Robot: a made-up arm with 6 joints.
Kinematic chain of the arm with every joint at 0, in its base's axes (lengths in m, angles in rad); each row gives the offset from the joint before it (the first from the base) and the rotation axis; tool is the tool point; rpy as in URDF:
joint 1: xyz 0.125 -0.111 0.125 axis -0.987 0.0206 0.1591
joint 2: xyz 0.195 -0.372 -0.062 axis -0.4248 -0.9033 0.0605
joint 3: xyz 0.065 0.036 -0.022 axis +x
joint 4: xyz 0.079 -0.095 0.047 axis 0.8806 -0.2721 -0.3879
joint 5: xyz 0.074 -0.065 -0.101 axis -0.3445 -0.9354 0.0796
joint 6: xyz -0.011 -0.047 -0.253 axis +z
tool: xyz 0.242 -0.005 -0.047 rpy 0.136 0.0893 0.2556
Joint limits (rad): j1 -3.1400..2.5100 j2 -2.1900..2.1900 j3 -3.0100..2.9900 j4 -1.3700..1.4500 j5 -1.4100..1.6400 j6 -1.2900..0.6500
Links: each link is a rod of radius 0.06 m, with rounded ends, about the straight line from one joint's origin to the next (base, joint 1, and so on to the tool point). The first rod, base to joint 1, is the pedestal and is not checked.
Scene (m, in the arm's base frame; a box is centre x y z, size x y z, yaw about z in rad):
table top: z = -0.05
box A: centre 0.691 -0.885 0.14 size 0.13 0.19 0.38 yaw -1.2
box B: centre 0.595 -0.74 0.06 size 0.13 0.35 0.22 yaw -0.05
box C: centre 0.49 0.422 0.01 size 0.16 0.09 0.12 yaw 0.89
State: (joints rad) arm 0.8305 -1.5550 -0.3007 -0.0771 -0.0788 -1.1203
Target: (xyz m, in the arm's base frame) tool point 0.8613 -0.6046 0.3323
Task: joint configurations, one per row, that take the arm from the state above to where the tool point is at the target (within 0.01 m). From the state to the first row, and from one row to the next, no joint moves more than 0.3 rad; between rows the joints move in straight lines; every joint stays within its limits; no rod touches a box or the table.
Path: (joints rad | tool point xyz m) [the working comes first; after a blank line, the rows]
Joints at the target: 1.4429 -1.3028 -0.8521 -0.4842 1.2198 -0.5788
Straight joint move there: touches box A.

1: 0.9306 -1.4337 -0.3807 -0.1753 0.1545 -1.1307 | 0.2539 -0.9771 0.2830
2: 1.0306 -1.3125 -0.4606 -0.2735 0.3879 -1.1411 | 0.4764 -0.9764 0.3825
3: 1.1307 -1.1912 -0.5406 -0.3716 0.6212 -1.1515 | 0.6910 -0.8850 0.4729
4: 1.2347 -1.2284 -0.6444 -0.4092 0.8208 -0.9606 | 0.7930 -0.7923 0.4525
5: 1.3388 -1.2656 -0.7483 -0.4467 1.0203 -0.7697 | 0.8514 -0.6938 0.4012
6: 1.4429 -1.3028 -0.8521 -0.4842 1.2198 -0.5788 | 0.8613 -0.6046 0.3323

